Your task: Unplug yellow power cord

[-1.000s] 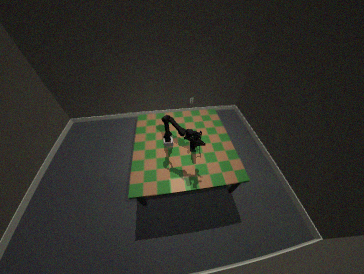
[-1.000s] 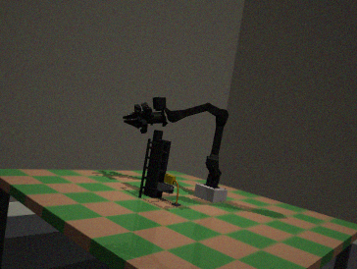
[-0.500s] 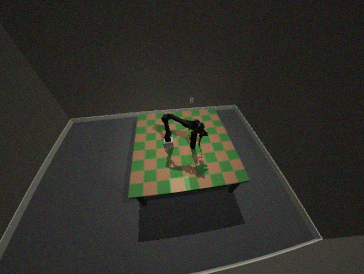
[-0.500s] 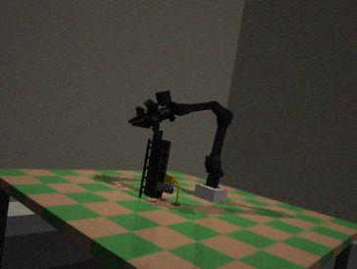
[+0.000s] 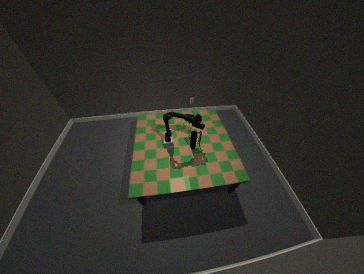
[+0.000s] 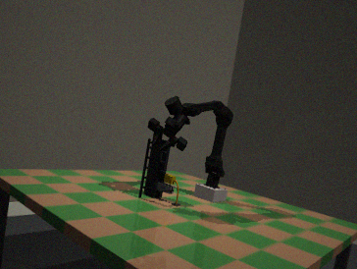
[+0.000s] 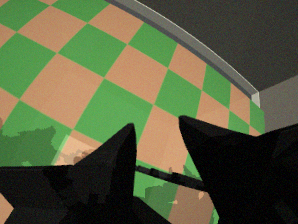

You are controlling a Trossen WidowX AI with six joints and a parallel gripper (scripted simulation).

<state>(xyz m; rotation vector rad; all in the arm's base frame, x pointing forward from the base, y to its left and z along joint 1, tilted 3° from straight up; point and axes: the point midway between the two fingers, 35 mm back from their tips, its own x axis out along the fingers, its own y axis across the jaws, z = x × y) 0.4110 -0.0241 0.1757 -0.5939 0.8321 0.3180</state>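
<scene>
The yellow plug is 120 mm below my gripper tip, 110 mm behind it and 20 mm to the right of it.
</scene>
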